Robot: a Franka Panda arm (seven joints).
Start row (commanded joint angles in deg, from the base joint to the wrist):
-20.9, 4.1, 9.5, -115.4, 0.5, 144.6, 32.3
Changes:
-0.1, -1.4, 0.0, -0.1, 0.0, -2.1, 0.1
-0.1, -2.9, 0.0, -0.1, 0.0, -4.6, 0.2
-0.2, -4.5, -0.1, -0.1, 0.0, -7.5, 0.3
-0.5, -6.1, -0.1, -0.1, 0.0, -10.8, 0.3
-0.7, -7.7, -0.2, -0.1, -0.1, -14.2, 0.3
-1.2, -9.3, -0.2, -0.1, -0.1, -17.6, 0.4
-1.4, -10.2, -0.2, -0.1, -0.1, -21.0, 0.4
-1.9, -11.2, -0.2, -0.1, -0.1, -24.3, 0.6
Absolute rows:
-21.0, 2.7, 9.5, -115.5, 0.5, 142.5, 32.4
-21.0, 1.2, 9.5, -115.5, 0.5, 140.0, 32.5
-21.1, -0.4, 9.4, -115.5, 0.5, 137.1, 32.6
-21.4, -2.0, 9.4, -115.5, 0.5, 133.8, 32.6
-21.6, -3.6, 9.3, -115.5, 0.4, 130.4, 32.6
-22.1, -5.2, 9.3, -115.5, 0.4, 127.0, 32.7
-22.3, -6.1, 9.3, -115.5, 0.4, 123.6, 32.7
-22.8, -7.1, 9.3, -115.5, 0.4, 120.3, 32.9

